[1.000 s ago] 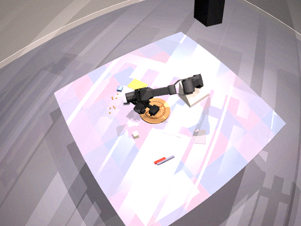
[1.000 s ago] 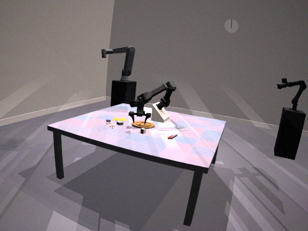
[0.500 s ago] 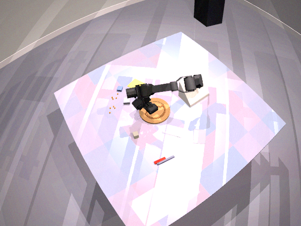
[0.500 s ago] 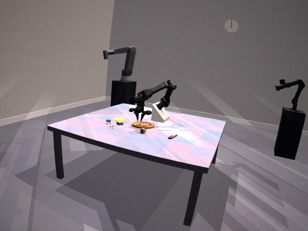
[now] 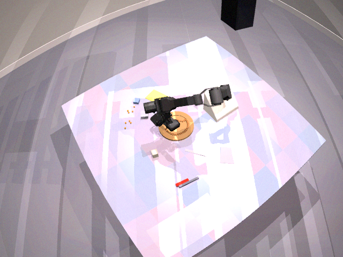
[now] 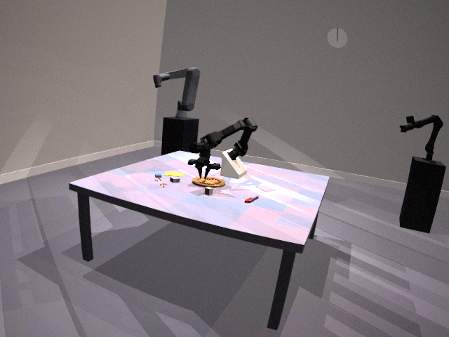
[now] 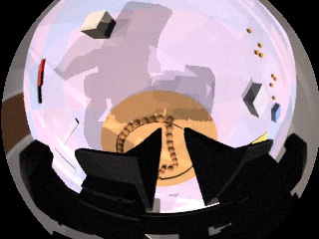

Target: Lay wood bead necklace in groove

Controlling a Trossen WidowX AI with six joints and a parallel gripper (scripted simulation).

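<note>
Right now my gripper tip is 6 cm past the round bead board, 3 cm above it and 1 cm to the right of it. From my gripper tip the other things lie so: cream cube 13 cm ahead, 12 cm to the left, 2 cm below; white block 15 cm to the right, 7 cm ahead, 2 cm below; thin rod 21 cm to the left, 7 cm behind, 3 cm below.
</note>
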